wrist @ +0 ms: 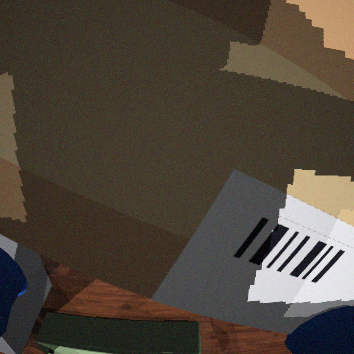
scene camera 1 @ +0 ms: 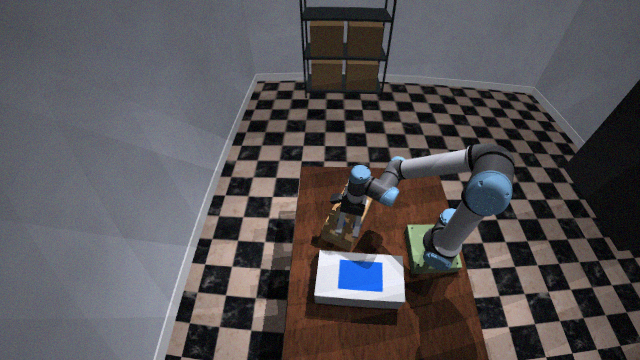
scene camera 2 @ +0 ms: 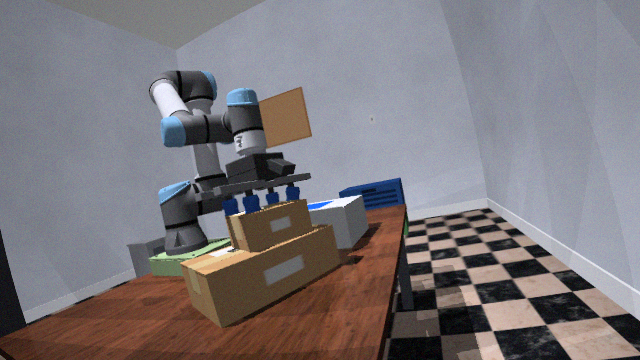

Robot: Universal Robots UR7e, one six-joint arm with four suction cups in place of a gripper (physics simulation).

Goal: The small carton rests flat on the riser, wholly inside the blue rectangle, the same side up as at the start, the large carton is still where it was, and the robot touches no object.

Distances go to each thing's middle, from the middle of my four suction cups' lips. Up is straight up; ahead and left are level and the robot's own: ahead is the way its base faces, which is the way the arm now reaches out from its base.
Right now my suction cup is 40 mm above the small carton (scene camera 2: 274, 223), 30 mm to the left of it and 30 mm short of it. The rest, counted from my suction cup: white riser (scene camera 2: 347, 215) 270 mm to the left, 120 mm below, 90 mm behind; large carton (scene camera 2: 226, 285) 130 mm below, 60 mm to the right, 10 mm ahead.
